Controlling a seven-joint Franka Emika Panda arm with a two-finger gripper.
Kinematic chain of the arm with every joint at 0, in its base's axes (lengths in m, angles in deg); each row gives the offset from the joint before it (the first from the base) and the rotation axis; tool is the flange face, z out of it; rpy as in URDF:
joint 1: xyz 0 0 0.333 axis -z
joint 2: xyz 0 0 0 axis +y
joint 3: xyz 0 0 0.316 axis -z
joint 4: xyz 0.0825 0 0 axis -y
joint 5: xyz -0.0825 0 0.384 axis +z
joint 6: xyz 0 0 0 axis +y
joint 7: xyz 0.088 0 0 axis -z
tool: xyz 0 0 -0.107 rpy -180 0 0
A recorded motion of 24 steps. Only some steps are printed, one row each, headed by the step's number.
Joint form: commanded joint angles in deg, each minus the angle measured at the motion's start. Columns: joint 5, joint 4, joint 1, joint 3, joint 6, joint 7, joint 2.
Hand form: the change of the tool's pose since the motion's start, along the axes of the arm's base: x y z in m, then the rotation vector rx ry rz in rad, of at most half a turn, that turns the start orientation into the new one. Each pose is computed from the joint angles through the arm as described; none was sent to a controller.
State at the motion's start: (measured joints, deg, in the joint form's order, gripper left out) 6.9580 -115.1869 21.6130 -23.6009 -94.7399 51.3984 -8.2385
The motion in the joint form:
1: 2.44 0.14 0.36 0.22 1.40 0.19 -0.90
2: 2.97 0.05 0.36 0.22 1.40 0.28 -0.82
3: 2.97 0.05 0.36 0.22 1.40 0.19 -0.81
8: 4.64 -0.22 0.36 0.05 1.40 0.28 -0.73
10: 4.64 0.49 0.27 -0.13 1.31 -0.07 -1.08
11: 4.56 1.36 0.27 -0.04 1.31 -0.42 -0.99
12: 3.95 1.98 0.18 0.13 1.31 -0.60 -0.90
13: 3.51 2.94 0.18 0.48 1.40 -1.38 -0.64
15: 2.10 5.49 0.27 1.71 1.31 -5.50 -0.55
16: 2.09 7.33 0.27 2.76 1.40 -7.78 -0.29
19: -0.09 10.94 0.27 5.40 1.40 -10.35 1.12
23: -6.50 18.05 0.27 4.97 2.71 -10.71 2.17
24: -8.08 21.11 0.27 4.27 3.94 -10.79 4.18
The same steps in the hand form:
1: -0.0047 0.0004 0.0070 0.0351 0.0077 -0.0238
2: -0.0047 0.0012 0.0058 0.0441 0.0107 -0.0281
3: -0.0046 0.0012 0.0057 0.0445 0.0108 -0.0266
8: -0.0051 0.0054 0.0032 0.0720 0.0174 -0.0340
10: -0.0042 0.0086 0.0114 0.0711 -0.0024 -0.0221
11: -0.0017 0.0080 0.0177 0.0725 -0.0168 -0.0159
12: 0.0001 0.0065 0.0219 0.0642 -0.0267 -0.0103
13: 0.0031 0.0028 0.0276 0.0626 -0.0393 0.0005
15: 0.0095 -0.0106 0.0480 0.0551 -0.0911 0.0580
16: 0.0138 -0.0199 0.0613 0.0639 -0.1222 0.0816
19: 0.0242 -0.0494 0.0801 0.0412 -0.1658 0.0918
23: 0.0328 -0.0567 0.1274 -0.0711 -0.2363 0.1299
24: 0.0418 -0.0560 0.1333 -0.0863 -0.2332 0.1467

